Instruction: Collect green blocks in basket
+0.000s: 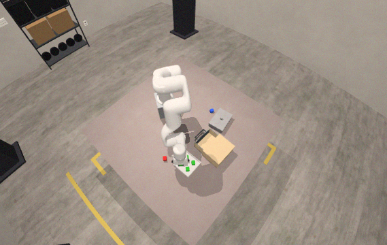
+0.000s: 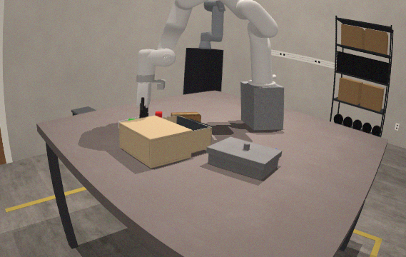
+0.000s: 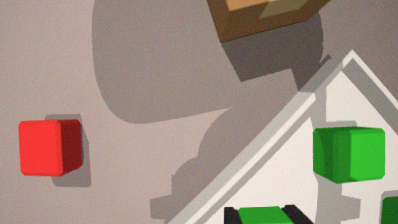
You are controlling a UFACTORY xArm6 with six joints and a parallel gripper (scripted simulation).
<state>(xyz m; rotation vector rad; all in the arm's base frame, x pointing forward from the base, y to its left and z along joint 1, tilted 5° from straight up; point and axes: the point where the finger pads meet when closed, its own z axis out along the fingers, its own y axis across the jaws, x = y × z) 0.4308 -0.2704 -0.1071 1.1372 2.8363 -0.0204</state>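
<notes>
My gripper is now 30 mm short of the white basket, 30 mm to the right of it and 20 mm above it. Round my hand: metal box 10 mm behind, 490 mm to the left, 10 mm below; light wooden cabinet 90 mm ahead, 260 mm to the left, 10 mm above; grey metal lid 10 mm behind, 490 mm to the left, 20 mm above.
</notes>
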